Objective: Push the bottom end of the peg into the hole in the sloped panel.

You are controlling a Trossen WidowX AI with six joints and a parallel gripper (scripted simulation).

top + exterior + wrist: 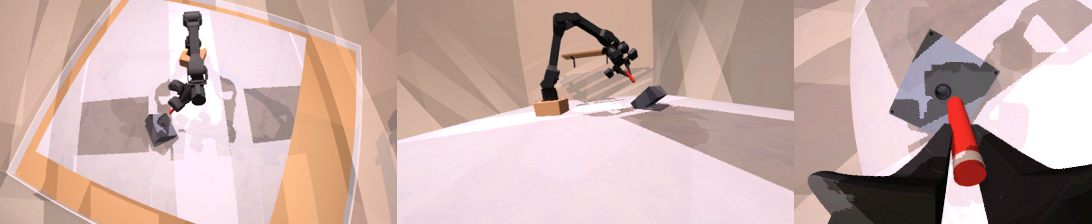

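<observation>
My gripper tip is now 110 mm above the sloped panel, 80 mm short of it and 50 mm to the left of it. Also, from my gripper tip: red peg (10 mm to the left, 10 mm behind, 10 mm above).
</observation>
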